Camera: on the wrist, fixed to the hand. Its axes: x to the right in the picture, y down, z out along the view.
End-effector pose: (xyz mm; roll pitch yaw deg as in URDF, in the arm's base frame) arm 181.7 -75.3 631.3 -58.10 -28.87 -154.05
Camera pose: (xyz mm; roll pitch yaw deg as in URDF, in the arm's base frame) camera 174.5 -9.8 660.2 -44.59 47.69 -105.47
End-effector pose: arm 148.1 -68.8 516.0 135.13 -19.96 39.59
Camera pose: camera 105.9 -14.7 494.5 -149.47 -43.78 -67.84
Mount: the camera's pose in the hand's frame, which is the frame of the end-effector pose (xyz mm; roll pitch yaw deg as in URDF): -5.5 -63.4 -33.6 4.28 1.56 88.11
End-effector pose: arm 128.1 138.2 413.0 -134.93 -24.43 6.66
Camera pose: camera 92.5 155.2 473.2 -142.35 37.80 -59.88
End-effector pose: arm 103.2 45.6 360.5 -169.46 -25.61 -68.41
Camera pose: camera 146.5 88.8 398.4 -149.55 7.26 -152.79
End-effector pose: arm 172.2 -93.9 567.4 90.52 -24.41 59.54
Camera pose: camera 153.4 -58.4 507.7 -83.20 -67.46 -123.17
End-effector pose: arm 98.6 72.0 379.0 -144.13 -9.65 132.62
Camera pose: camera 86.3 38.6 441.5 -162.81 33.36 51.36
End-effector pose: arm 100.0 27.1 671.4 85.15 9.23 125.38
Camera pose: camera 86.3 -2.2 607.1 64.56 -77.18 155.57
